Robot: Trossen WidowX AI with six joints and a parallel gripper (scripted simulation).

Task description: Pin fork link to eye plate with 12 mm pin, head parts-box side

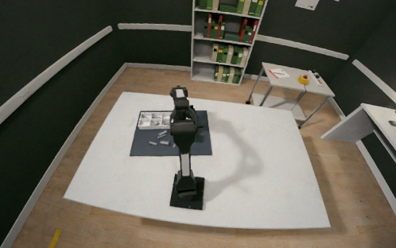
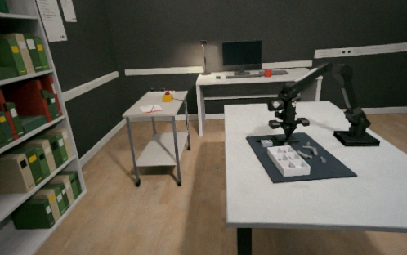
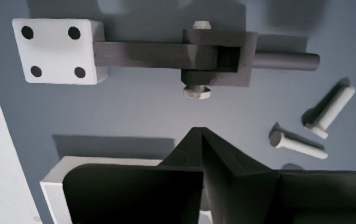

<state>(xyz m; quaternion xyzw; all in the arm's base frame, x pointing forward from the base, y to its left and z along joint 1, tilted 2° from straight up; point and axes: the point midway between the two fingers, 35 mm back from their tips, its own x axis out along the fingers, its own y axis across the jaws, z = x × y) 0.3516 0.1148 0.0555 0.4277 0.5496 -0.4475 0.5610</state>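
Now: the eye plate 2 cm ahead of my hand, 4 cm to the right of it and 7 cm below it. From my hand the other things lie so: dark blue mat (1 cm behind, 6 cm to the left, 9 cm below); grey block (10 cm ahead, 2 cm to the right, 6 cm below); pin (11 cm behind, 3 cm to the right, 7 cm below).
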